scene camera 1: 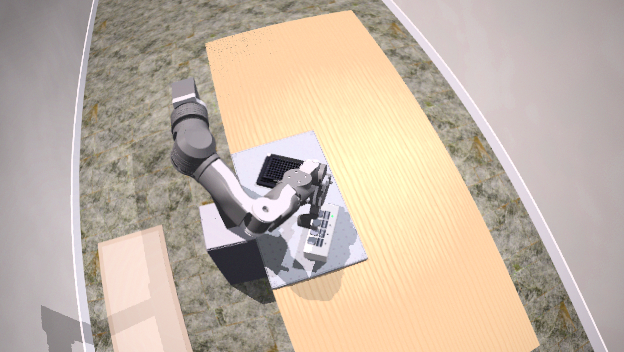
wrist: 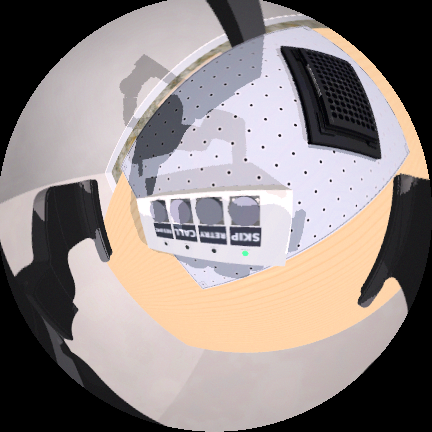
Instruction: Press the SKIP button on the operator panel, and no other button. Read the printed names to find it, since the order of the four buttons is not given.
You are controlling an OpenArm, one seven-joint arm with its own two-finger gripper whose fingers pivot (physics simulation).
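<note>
The operator panel (scene camera 1: 316, 253) (wrist: 274, 227) is a white box with four round grey buttons in a row and dark name labels, upside down in the wrist view. The SKIP button (wrist: 244, 211) is the rightmost there, next to the RETRY button (wrist: 209, 210), then the CALL button (wrist: 181, 212). The label of the leftmost button (wrist: 159, 211) is too small to read surely. A green lamp (scene camera 1: 332, 216) (wrist: 245, 253) is lit at SKIP; the other lamps are dark. My gripper (scene camera 1: 317, 202) (wrist: 204, 235) is open and empty above the panel, its fingers spread wide.
A black tray with a grid of holes (scene camera 1: 280, 170) (wrist: 345, 95) lies on the perforated light plate (scene camera 1: 300, 142) (wrist: 280, 130) beside the panel. The plate lies on the wooden table (scene camera 1: 390, 150) (wrist: 225, 320). A dark-sided box (scene camera 1: 237, 262) stands at the table's left edge.
</note>
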